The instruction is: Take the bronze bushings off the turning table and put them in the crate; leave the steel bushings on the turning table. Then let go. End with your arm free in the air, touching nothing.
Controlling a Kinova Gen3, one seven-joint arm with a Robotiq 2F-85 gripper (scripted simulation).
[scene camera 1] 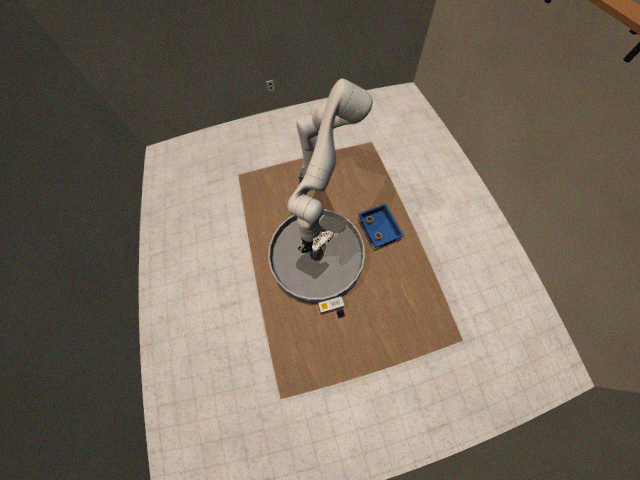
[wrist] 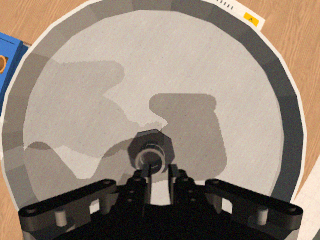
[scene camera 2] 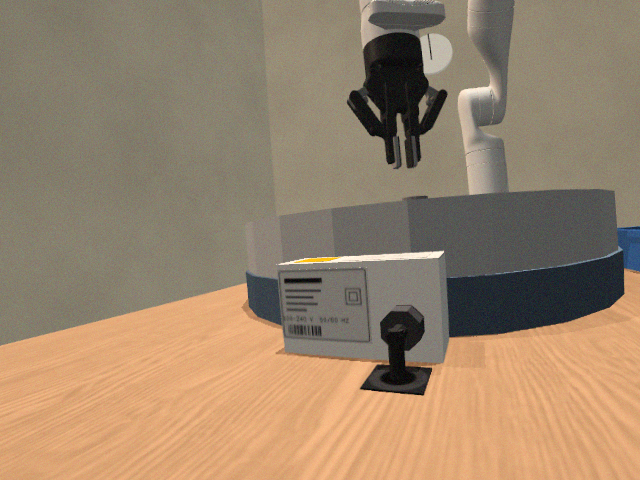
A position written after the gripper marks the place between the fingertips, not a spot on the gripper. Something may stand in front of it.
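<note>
The gripper [scene camera 2: 404, 167] is visible, and the wrist view also shows the gripper [wrist: 159, 174]. There is a blue crate [scene camera 1: 384, 222] as well.
</note>
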